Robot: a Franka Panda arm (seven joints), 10 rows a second.
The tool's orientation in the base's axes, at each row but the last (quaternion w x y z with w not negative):
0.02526 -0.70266 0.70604 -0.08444
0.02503 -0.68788 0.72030 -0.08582
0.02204 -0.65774 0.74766 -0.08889
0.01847 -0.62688 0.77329 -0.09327
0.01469 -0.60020 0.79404 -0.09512
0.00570 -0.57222 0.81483 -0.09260
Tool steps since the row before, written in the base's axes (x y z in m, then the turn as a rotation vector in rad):
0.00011 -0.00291 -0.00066 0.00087 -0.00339 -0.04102
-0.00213 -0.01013 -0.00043 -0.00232 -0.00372 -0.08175
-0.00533 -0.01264 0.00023 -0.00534 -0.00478 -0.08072
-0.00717 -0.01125 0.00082 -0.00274 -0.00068 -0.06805
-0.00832 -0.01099 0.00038 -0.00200 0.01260 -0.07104
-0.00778 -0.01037 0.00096 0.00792 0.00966 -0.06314
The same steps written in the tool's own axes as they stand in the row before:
0.00284 0.00000 0.00091 -0.00004 0.00549 0.04080
0.01016 0.00178 0.00100 -0.00288 0.01507 0.08042
0.01321 0.00368 0.00029 -0.00134 0.01773 0.07906
0.01255 0.00458 -0.00049 -0.00477 0.01391 0.06650
0.01286 0.00497 -0.00005 -0.01794 0.01718 0.06777
0.01246 0.00369 -0.00034 -0.01786 0.00573 0.06157

